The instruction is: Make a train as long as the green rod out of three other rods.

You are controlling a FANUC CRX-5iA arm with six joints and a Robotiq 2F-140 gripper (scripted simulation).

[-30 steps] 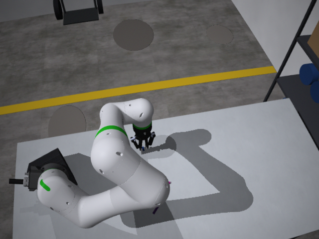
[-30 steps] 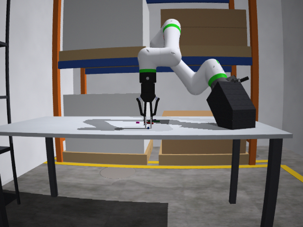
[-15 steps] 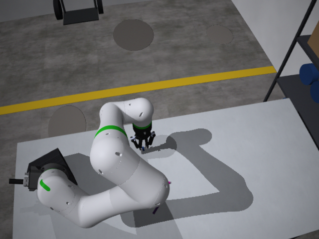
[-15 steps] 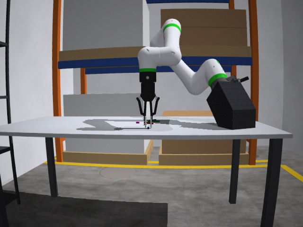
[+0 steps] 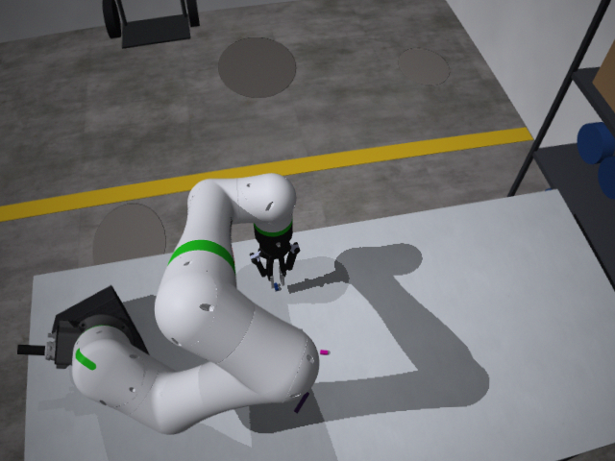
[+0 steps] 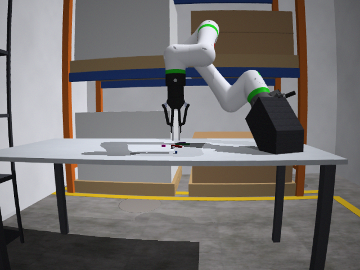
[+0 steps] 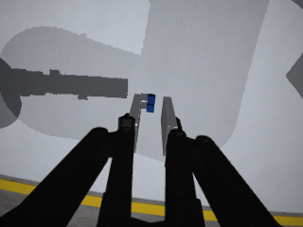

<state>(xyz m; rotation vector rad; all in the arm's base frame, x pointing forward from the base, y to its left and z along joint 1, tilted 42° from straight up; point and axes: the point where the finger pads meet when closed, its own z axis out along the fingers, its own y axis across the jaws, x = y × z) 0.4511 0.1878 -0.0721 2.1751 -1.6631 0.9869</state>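
Right now the purple rod is 20 mm ahead of my hand, 330 mm to the right of it and 90 mm below it. The rest, counted from my hand: red rod: 30 mm ahead, 190 mm to the right, 90 mm below; magenta rod: 100 mm ahead, 200 mm to the right, 90 mm below; grey rod: 40 mm ahead, 140 mm to the right, 90 mm below.
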